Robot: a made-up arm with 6 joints.
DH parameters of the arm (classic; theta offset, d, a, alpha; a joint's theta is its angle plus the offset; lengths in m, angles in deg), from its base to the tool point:
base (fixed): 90 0.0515 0 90
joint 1: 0 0.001 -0.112 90
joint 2: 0 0.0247 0.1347 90
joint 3: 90 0.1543 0.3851 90
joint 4: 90 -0.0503 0.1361 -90
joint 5: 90 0.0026 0.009 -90
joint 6: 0 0.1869 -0.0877 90
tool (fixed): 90 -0.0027 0 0
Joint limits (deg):
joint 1: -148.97..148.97
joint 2: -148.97..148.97
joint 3: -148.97..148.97
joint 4: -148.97..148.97
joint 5: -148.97..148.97
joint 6: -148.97..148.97
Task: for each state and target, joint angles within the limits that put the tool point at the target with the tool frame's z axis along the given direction. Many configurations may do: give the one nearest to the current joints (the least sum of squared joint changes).
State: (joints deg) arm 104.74 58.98 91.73 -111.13 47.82 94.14
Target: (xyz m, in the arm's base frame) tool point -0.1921 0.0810 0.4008 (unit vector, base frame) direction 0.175 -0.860 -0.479
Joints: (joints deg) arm 148.89 89.73 58.44 -115.86 49.78 79.74
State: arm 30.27 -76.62 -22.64 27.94 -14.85 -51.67
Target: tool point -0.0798 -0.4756 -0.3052 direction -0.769 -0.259 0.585
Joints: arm -20.34 -119.58 -4.86 22.11 9.30 -69.50
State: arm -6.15 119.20 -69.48 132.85 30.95 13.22
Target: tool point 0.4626 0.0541 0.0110 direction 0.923 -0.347 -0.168
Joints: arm -43.72 72.77 -70.25 148.97 66.34 7.96
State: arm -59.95 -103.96 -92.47 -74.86 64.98 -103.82
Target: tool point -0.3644 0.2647 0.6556 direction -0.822 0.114 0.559
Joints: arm -83.79 -127.04 -114.24 -64.54 106.14 -118.12
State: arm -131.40 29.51 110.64 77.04 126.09 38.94
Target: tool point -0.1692 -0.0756 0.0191 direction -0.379 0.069 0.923
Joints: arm -121.04 48.51 115.92 52.15 137.68 93.24
